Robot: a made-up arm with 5 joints. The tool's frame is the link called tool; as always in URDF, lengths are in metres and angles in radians. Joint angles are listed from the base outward. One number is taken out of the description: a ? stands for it. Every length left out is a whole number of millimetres.
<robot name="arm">
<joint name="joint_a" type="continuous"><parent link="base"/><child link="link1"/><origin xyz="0.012 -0.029 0.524"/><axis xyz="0 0 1"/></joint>
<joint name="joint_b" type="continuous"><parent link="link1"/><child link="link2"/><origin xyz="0.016 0.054 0" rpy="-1.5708 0 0"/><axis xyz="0 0 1"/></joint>
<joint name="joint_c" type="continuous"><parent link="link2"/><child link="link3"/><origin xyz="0.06 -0.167 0"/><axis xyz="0 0 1"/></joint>
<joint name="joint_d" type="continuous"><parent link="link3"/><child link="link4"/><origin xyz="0.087 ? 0"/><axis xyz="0 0 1"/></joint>
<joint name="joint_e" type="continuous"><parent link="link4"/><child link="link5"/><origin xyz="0.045 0.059 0" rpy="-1.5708 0 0"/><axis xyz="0 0 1"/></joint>
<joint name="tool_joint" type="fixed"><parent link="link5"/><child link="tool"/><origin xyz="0.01 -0.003 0" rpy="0.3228 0.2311 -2.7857"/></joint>
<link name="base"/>
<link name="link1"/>
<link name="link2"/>
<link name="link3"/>
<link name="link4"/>
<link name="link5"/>
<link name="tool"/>
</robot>
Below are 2 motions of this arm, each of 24 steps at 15 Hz.
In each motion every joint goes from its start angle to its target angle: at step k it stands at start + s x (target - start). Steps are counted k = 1, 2, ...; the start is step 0. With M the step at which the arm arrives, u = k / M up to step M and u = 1 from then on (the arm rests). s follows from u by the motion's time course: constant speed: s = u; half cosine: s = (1 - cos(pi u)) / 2; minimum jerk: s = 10 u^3 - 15 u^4 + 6 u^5.
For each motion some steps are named. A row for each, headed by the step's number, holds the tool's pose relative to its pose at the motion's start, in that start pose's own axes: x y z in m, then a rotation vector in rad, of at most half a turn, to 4 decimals.
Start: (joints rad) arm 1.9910 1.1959 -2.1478 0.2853 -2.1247
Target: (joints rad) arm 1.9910 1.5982 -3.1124 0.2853 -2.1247
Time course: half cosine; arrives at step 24
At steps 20, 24:
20: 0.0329 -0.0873 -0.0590 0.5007 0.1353 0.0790
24: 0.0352 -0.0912 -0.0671 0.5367 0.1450 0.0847

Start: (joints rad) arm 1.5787 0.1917 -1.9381 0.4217 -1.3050
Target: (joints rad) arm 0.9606 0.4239 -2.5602 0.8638 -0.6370
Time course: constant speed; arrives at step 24
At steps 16, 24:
16: 0.1176 -0.1200 0.0326 0.1454 0.4673 0.4719
24: 0.1799 -0.1715 0.0182 0.2711 0.6606 0.7277

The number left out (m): 0.255
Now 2 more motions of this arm.
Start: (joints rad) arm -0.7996 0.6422 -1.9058 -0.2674 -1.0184
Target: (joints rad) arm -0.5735 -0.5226 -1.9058 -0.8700 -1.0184
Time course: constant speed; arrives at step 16
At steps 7, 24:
7: -0.1452 -0.1655 -0.1639 0.3815 -0.5936 0.3306
24: -0.1257 -0.3453 -0.4494 0.8772 -1.2870 0.8573

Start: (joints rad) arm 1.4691 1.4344 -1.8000 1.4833 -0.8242
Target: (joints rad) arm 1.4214 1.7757 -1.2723 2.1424 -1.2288
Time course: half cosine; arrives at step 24
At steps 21, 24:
21: 0.0322 0.1251 0.2345 -0.8472 0.9058 -0.8707
24: 0.0366 0.1304 0.2401 -0.8910 0.9357 -0.9005

